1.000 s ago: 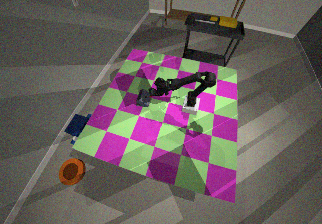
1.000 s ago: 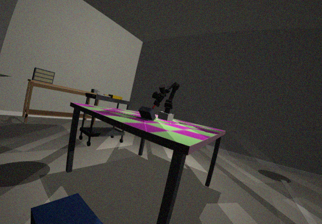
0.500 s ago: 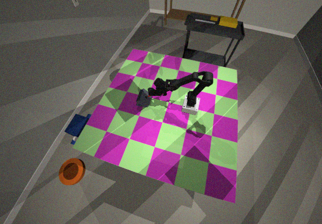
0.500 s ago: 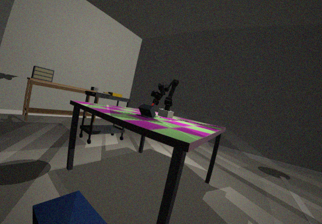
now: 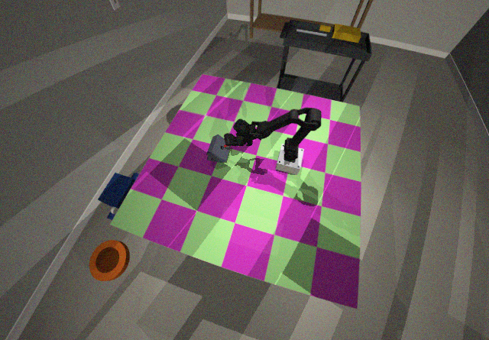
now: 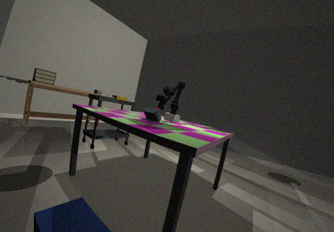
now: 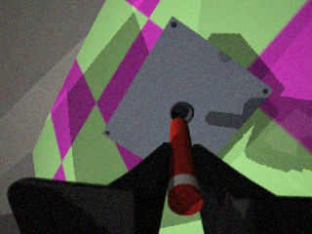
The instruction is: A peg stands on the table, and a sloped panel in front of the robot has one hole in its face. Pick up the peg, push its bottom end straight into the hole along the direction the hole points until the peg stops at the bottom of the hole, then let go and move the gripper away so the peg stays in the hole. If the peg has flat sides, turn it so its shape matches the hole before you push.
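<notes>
Now: gripper tip 7 cm short of the grey sloped panel, 1 cm to the right of it and 7 cm above it. From my gripper tip the other things lie so: red round peg 1 cm behind, 1 cm above.
</notes>
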